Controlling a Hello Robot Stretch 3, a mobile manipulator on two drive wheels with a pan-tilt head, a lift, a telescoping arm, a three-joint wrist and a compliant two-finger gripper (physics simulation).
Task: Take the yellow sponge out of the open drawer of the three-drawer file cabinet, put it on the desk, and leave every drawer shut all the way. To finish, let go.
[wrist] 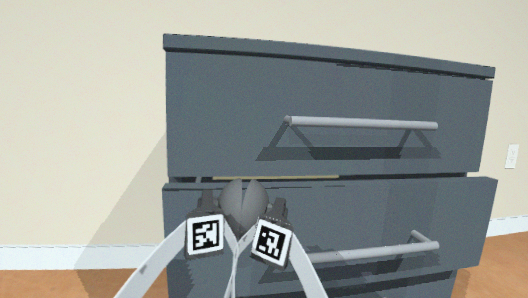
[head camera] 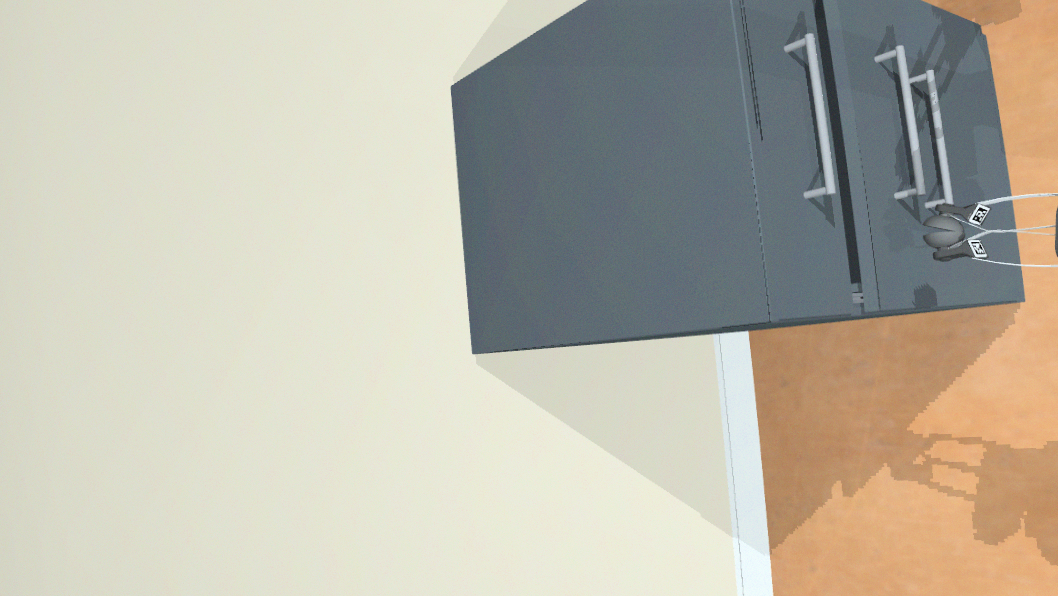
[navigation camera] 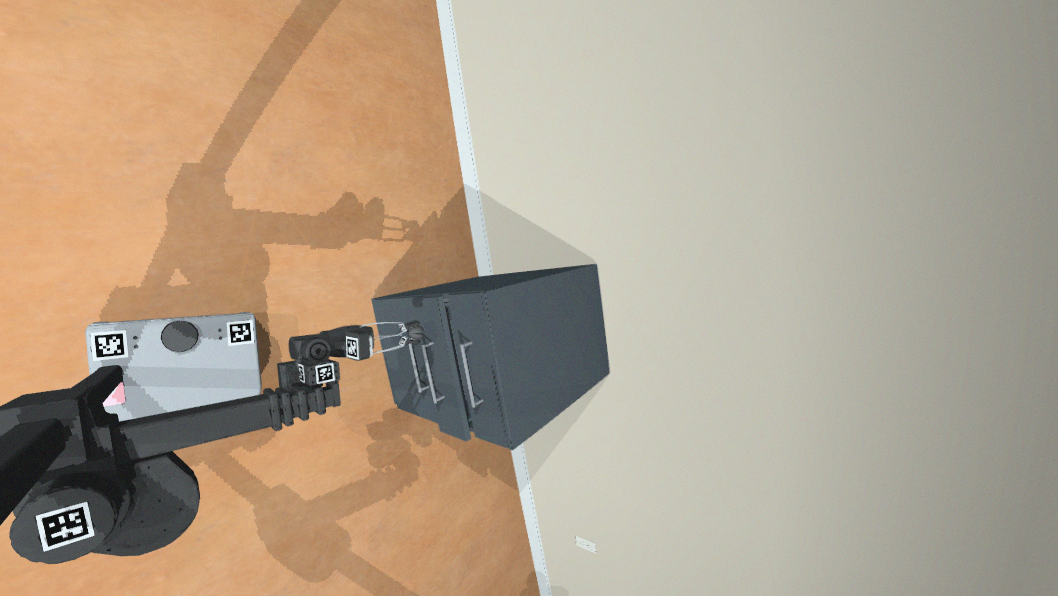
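The grey-blue file cabinet (head camera: 607, 185) (navigation camera: 555, 333) (wrist: 225, 100) stands against the wall. Its middle drawer (head camera: 860, 222) (wrist: 375, 210) sticks out a little, with a narrow dark gap above its front. The top drawer (wrist: 320, 90) looks shut; the bottom drawer is mostly hidden. A thin pale-yellow strip (wrist: 275, 177) shows in the gap in the wrist view; I cannot tell whether it is the sponge. My gripper (head camera: 943, 231) (navigation camera: 414, 331) (wrist: 245, 199) is shut with nothing between its fingertips. It is in front of the middle drawer's left part, left of the handles. The desk does not show.
The top handle (head camera: 820, 118) (wrist: 362, 122) and middle handle (wrist: 370, 252) stick out to the right of my fingers. My base (navigation camera: 173, 377) and arm (navigation camera: 199, 429) are in front of the cabinet. A wall with a white baseboard (head camera: 744, 444) (navigation camera: 459, 133) (wrist: 85, 257) runs behind it.
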